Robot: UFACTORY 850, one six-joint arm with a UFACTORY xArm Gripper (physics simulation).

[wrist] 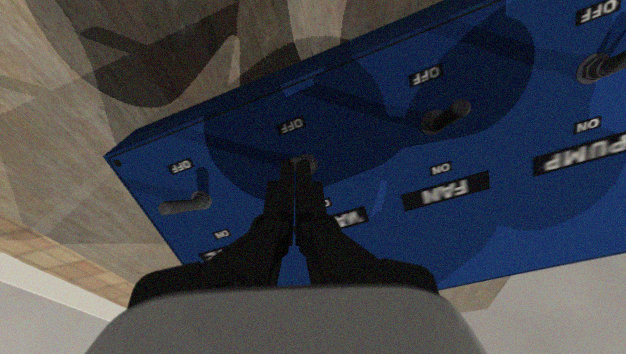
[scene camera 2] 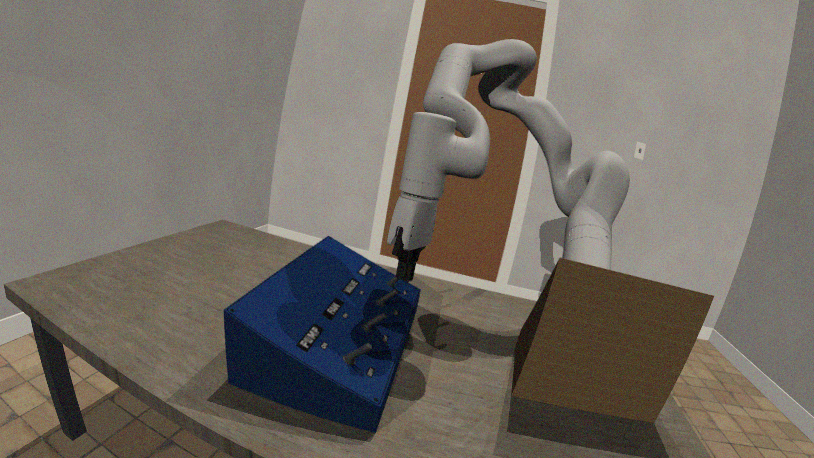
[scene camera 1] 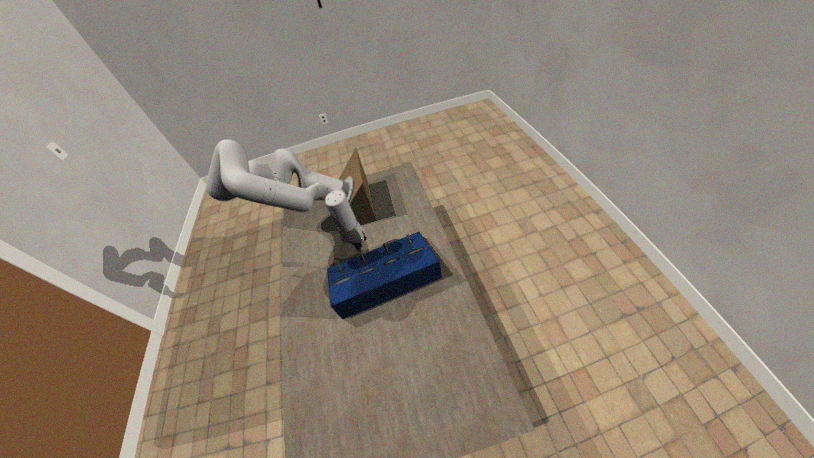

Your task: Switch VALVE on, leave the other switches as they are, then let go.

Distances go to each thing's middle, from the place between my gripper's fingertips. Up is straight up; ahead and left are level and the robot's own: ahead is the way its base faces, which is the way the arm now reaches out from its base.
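Scene:
Blue switch panel (scene camera 2: 287,340): 80 mm below my hand, 100 mm forward of it, 60 mm to the left of it.

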